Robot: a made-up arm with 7 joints.
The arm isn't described. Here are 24 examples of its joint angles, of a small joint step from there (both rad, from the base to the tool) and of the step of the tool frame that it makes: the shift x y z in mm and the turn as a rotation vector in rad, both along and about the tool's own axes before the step.
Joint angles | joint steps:
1: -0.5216 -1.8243 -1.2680 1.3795 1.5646 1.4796 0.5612 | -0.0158 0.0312 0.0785 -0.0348 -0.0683 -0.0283 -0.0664
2: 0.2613 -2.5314 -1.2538 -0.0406 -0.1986 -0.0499 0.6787 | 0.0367 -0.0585 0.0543 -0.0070 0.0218 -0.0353 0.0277
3: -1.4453 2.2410 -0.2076 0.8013 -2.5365 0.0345 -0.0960 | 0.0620 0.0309 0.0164 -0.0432 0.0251 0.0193 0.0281
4: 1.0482 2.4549 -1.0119 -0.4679 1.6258 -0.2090 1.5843 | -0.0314 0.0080 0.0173 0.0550 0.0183 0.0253 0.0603
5: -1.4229 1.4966 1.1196 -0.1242 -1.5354 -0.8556 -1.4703 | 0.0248 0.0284 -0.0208 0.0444 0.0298 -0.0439 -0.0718
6: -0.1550 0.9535 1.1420 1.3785 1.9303 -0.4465 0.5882 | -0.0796 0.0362 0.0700 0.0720 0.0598 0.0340 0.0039
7: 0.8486 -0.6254 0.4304 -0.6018 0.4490 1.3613 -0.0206 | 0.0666 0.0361 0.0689 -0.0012 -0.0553 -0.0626 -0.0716
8: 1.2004 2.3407 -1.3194 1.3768 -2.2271 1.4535 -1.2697 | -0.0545 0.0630 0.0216 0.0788 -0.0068 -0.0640 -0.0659
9: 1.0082 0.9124 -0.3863 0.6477 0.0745 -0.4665 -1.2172 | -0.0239 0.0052 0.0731 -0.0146 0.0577 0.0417 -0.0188
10: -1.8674 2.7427 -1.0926 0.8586 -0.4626 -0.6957 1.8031 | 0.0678 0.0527 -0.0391 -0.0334 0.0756 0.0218 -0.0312
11: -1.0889 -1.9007 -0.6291 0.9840 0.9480 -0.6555 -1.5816 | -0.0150 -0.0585 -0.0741 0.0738 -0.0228 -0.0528 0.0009
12: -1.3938 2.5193 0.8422 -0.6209 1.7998 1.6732 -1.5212 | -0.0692 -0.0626 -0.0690 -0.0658 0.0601 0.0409 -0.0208
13: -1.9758 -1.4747 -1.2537 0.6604 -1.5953 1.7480 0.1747 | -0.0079 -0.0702 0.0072 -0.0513 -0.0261 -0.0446 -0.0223
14: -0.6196 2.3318 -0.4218 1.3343 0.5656 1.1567 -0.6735 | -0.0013 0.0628 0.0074 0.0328 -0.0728 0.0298 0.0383
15: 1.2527 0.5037 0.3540 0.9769 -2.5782 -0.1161 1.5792 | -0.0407 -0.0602 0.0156 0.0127 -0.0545 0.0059 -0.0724
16: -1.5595 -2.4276 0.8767 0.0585 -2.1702 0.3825 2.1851 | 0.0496 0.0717 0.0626 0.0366 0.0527 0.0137 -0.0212
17: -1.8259 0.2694 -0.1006 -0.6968 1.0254 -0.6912 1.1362 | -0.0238 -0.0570 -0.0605 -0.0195 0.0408 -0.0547 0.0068
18: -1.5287 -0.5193 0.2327 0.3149 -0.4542 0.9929 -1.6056 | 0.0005 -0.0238 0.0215 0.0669 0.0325 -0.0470 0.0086
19: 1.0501 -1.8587 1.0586 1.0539 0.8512 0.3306 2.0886 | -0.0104 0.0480 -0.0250 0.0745 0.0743 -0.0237 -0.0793
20: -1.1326 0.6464 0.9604 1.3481 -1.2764 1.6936 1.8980 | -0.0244 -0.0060 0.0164 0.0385 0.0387 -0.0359 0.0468
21: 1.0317 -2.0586 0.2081 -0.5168 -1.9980 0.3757 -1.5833 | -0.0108 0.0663 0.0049 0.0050 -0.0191 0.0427 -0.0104
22: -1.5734 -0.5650 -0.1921 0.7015 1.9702 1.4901 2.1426 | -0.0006 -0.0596 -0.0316 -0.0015 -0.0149 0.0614 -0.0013
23: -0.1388 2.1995 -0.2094 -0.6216 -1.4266 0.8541 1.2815 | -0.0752 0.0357 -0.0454 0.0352 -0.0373 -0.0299 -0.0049
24: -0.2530 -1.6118 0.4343 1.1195 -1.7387 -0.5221 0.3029 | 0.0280 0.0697 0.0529 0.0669 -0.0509 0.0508 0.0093
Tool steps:
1: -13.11 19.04 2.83 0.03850 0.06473 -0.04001
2: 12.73 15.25 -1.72 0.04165 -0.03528 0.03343
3: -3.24 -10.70 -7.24 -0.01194 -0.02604 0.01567
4: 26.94 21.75 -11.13 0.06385 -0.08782 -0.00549
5: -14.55 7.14 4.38 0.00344 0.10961 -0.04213
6: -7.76 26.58 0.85 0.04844 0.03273 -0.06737
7: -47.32 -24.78 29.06 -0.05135 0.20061 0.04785
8: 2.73 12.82 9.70 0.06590 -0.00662 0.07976
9: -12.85 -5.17 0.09 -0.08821 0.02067 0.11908
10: -17.60 -31.98 5.05 -0.02722 0.05632 0.02229
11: 5.04 8.96 16.07 0.18354 -0.06533 -0.02398
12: 18.90 -9.88 -3.44 -0.07785 -0.05794 0.03604
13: -12.04 -38.48 14.52 -0.09840 0.06499 0.01560
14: -7.06 -25.81 0.71 -0.08732 -0.00979 -0.04185
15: -0.07 7.42 -6.96 0.04015 0.01711 0.01839
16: 8.36 -6.66 -9.92 -0.02068 -0.05375 -0.01129
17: -24.10 12.21 10.73 -0.03153 0.08173 -0.11791
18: 12.79 23.25 2.65 0.10233 -0.05160 0.04971
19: -2.28 -17.94 -4.64 -0.05184 0.02097 0.02716
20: 15.47 -5.67 -13.52 -0.03022 -0.09570 -0.01691
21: -8.85 -13.50 -0.94 -0.07176 0.02785 -0.07764
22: 5.73 5.51 4.98 0.02370 -0.00827 0.02271
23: -25.65 -11.49 7.38 -0.03366 0.07199 0.03583
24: 12.80 -22.80 -5.19 -0.04287 -0.03895 0.00609
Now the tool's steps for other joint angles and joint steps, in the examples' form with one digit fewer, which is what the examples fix.
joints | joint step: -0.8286 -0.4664 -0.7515 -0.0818 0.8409 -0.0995 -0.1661 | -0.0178 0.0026 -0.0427 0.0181 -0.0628 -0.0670 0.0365
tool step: 14.9 -15.6 -1.0 -0.0425 -0.0522 -0.1473
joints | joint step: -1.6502 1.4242 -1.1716 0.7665 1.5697 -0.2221 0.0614 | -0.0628 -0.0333 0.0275 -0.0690 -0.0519 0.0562 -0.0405
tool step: -47.5 -28.2 1.5 -0.0915 0.1710 0.0981
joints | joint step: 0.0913 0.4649 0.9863 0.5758 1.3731 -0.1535 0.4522 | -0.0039 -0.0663 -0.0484 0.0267 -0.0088 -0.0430 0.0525
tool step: 49.9 1.6 -3.2 -0.0078 -0.1387 -0.0953
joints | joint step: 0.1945 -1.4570 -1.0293 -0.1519 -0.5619 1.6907 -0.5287 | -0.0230 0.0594 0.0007 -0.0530 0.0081 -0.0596 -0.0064
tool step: -1.2 11.3 7.7 0.0248 0.0211 -0.0701
